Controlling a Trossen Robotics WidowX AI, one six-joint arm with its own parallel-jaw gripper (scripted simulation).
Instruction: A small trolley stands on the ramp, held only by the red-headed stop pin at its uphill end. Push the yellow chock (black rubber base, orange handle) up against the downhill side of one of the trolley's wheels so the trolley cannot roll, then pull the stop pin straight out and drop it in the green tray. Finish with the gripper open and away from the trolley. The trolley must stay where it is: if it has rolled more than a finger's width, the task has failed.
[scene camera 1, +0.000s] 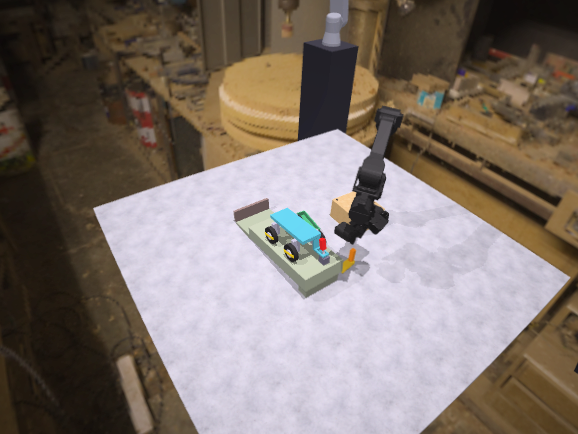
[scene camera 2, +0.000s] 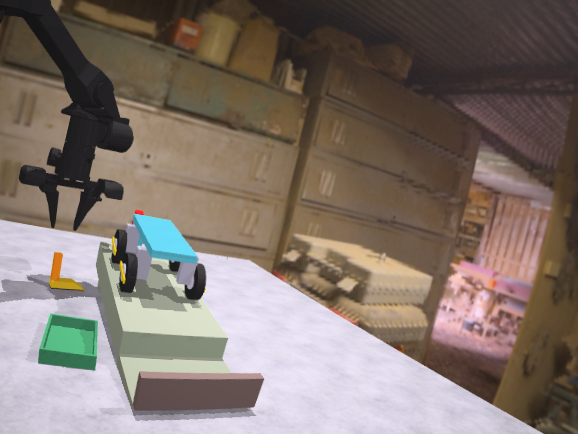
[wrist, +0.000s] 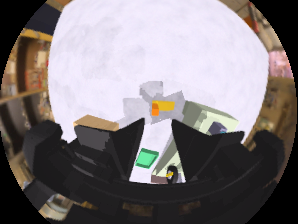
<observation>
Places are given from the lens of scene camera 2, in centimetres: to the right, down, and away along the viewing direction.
my gripper (scene camera 2: 63, 229): -41, 2, 72
trolley (scene camera 2: 162, 239): -20, 4, 65
green tray (scene camera 2: 63, 338): -31, 17, 53
</observation>
